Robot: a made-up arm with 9 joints.
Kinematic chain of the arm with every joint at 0, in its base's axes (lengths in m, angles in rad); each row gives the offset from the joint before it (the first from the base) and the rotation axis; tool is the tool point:
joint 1: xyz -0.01 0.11 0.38 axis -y
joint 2: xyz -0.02 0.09 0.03 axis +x
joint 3: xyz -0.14 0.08 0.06 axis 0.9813 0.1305 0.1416
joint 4: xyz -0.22 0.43 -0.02 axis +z
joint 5: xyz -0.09 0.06 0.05 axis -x
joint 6: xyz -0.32 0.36 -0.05 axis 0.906 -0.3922 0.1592
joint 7: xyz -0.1 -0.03 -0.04 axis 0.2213 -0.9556 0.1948
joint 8: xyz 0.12 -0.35 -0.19 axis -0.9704 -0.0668 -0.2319
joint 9: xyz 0.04 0 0.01 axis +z
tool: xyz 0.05 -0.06 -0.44
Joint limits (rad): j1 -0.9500..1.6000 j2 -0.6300..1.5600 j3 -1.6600..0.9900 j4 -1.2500..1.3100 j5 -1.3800..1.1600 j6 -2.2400..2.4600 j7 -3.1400..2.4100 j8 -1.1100..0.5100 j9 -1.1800..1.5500
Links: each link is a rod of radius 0.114 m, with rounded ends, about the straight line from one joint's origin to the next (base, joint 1, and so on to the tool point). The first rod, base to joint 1, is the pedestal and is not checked.
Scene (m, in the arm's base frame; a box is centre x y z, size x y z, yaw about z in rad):
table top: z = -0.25
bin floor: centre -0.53 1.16 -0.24 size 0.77 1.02 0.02 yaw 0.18
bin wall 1: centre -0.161 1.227 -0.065 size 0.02 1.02 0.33 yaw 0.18
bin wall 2: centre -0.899 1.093 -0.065 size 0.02 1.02 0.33 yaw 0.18
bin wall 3: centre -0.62 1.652 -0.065 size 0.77 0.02 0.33 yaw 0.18
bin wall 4: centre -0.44 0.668 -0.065 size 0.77 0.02 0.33 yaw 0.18
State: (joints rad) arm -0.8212 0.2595 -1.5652 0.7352 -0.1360 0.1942 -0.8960 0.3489 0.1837
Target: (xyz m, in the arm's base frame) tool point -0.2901 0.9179 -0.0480
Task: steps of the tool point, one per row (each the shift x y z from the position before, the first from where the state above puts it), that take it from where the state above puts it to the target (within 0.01 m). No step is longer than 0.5 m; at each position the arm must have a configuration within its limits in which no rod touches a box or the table.
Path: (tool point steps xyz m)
1: -0.2499 0.1866 -0.3514
2: -0.0521 0.4188 -0.2245
3: 0.1846 0.4415 0.0108
4: 0.1738 0.1107 -0.0881
5: 0.1936 0.0664 -0.0149
6: 0.1814 0.0122 0.0492
7: 0.0001 0.0000 -0.4154

